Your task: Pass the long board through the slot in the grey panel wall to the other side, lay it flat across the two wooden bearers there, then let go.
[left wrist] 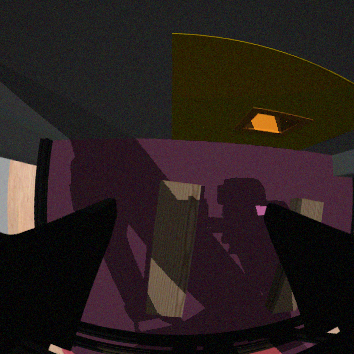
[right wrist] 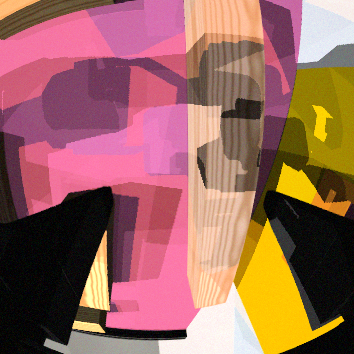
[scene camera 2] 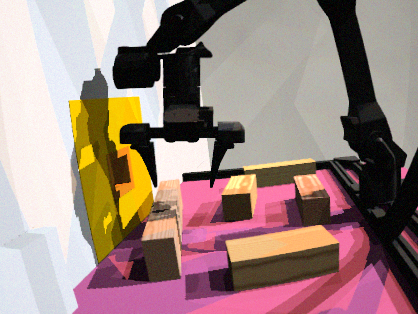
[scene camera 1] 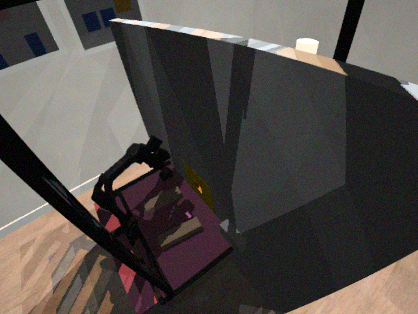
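Pixels of known places: left gripper, fingertip midpoint: (left wrist: pixel 194 210); right gripper, fingertip midpoint: (right wrist: pixel 191 197) (scene camera 2: pixel 183 187); left arm's base, link origin: (left wrist: pixel 217 348) (scene camera 1: pixel 134 235); right arm's base, link origin: (scene camera 2: pixel 381 199).
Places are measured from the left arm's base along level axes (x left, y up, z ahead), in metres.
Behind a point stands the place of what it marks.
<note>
The long board (scene camera 2: pixel 162 255) {x -0.196, y 0.016, z 0.600 m} (right wrist: pixel 225 220) {x -0.007, y 0.038, z 0.554 m} lies on the pink table along the foot of the panel wall. My right gripper (scene camera 2: pixel 183 185) {x -0.034, y 0.059, z 0.592 m} (right wrist: pixel 191 197) {x -0.034, y 0.059, z 0.592 m} is open and empty above it, with the board towards one finger. The slot (scene camera 1: pixel 200 189) {x -0.023, y 0.063, z 0.440 m} (scene camera 2: pixel 121 172) {x 0.012, y 0.082, z 0.468 m} (left wrist: pixel 267 122) {x -0.031, y 0.063, z 0.444 m} is an orange-edged opening in the yellow patch (scene camera 1: pixel 209 199) {x -0.124, y 0.086, z 0.432 m} (scene camera 2: pixel 132 112) {x 0.066, y 0.185, z 0.484 m} (left wrist: pixel 210 80) {x 0.079, y 0.164, z 0.432 m} on the grey panel wall (scene camera 1: pixel 290 130) {x -0.482, y 0.749, z 0.432 m}. In scene camera 1, two wooden bearers lie apart, one bearer (scene camera 1: pixel 181 234) (left wrist: pixel 172 245) nearer the camera. My left gripper (scene camera 1: pixel 166 174) {x 0.096, y 0.199, z 0.328 m} (left wrist: pixel 194 210) {x 0.096, y 0.199, z 0.328 m} is open and empty above that side's table; one finger partly hides the other bearer (left wrist: pixel 309 209) {x -0.149, y 0.019, z 0.310 m}.
In scene camera 2, several wooden blocks stand on the pink table (scene camera 2: pixel 200 305) {x -0.253, y -0.019, z 0.654 m}: a long block (scene camera 2: pixel 282 260) {x -0.212, y 0.011, z 0.741 m} in front, two shorter blocks (scene camera 2: pixel 240 200) {x 0.020, y 0.016, z 0.673 m} (scene camera 2: pixel 312 202) {x -0.036, y 0.019, z 0.791 m} behind it, and another block (scene camera 2: pixel 280 172) {x 0.242, y 0.010, z 0.744 m} at the back edge. Black rails edge the table.
</note>
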